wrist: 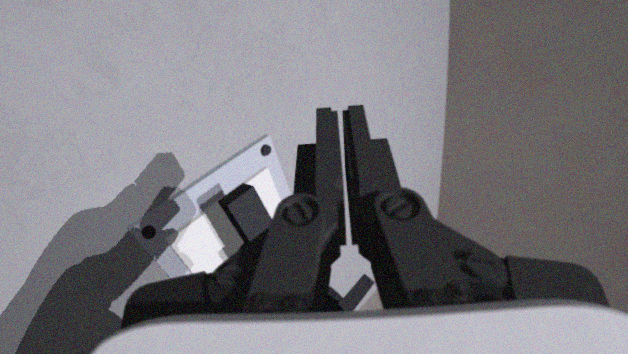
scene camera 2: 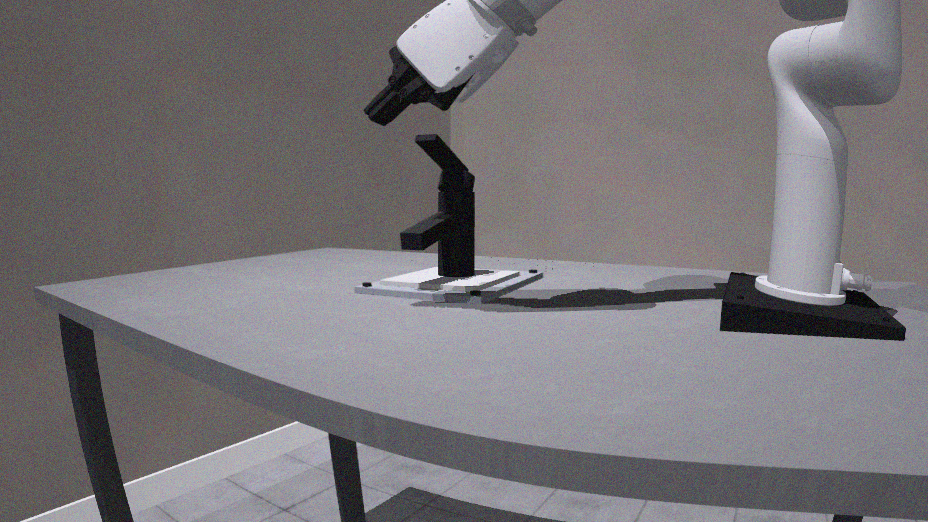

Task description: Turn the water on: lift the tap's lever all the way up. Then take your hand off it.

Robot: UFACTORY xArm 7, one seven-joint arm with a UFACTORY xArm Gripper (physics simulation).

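Pixels of known places: gripper, fingertip midpoint: (wrist: 341,139) (scene camera 2: 373,118); arm's base, link origin: (scene camera 2: 799,294).
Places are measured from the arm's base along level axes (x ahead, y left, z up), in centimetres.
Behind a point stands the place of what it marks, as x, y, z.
Observation:
The black tap (scene camera 2: 456,227) {46.3, 2.4, 5.4} stands upright on its base plate in the scene view. Its lever (scene camera 2: 441,152) {46.4, 5.6, 14.9} slants steeply up and to the left from the top of the post. The spout (scene camera 2: 423,232) {44.8, 11.1, 5.3} juts out to the left lower down; in the wrist view the spout (wrist: 250,212) {46.3, 10.4, 5.6} shows left of the fingers. My gripper (scene camera 2: 376,118) {44.5, 20.4, 18.0} (wrist: 341,139) {44.5, 20.4, 18.0} is shut with nothing between its fingers. It is above and to the left of the lever, with a visible gap between them. In the wrist view the fingers and gripper body hide much of the tap.
The pale base plate (scene camera 2: 528,279) {40.8, -6.6, -1.8} (wrist: 220,167) {47.8, 11.9, -1.7} lies on the grey table (scene camera 2: 259,337) {43.3, 37.2, -2.4}. The robot's black mount (scene camera 2: 752,314) {5.4, 11.6, -0.6} stands at the right of the table. The arm reaches in from the upper right. A brown wall (scene camera 2: 194,129) stands behind.

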